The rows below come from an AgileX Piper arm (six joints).
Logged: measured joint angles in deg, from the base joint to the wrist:
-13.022, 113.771, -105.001, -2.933, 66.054, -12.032
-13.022, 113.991, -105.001, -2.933, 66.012, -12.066
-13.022, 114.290, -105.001, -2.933, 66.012, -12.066
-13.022, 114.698, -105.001, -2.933, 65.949, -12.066
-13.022, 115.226, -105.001, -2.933, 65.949, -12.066
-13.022, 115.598, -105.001, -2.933, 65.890, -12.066
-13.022, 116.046, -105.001, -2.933, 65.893, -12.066
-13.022, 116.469, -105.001, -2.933, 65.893, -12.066
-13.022, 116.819, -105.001, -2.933, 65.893, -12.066
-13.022, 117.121, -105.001, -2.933, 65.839, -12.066
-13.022, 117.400, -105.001, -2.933, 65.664, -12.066
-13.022, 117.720, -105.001, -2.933, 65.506, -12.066
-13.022, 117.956, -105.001, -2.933, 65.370, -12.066
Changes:
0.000, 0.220, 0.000, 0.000, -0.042, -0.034
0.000, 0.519, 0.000, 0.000, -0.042, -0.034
0.000, 0.927, 0.000, 0.000, -0.105, -0.034
0.000, 1.455, 0.000, 0.000, -0.105, -0.034
0.000, 1.827, 0.000, 0.000, -0.164, -0.034
0.000, 2.275, 0.000, 0.000, -0.161, -0.034
0.000, 2.698, 0.000, 0.000, -0.161, -0.034
0.000, 3.048, 0.000, 0.000, -0.161, -0.034
0.000, 3.350, 0.000, 0.000, -0.215, -0.034
0.000, 3.629, 0.000, 0.000, -0.390, -0.034
0.000, 3.949, 0.000, 0.000, -0.548, -0.034
0.000, 4.185, 0.000, 0.000, -0.684, -0.034

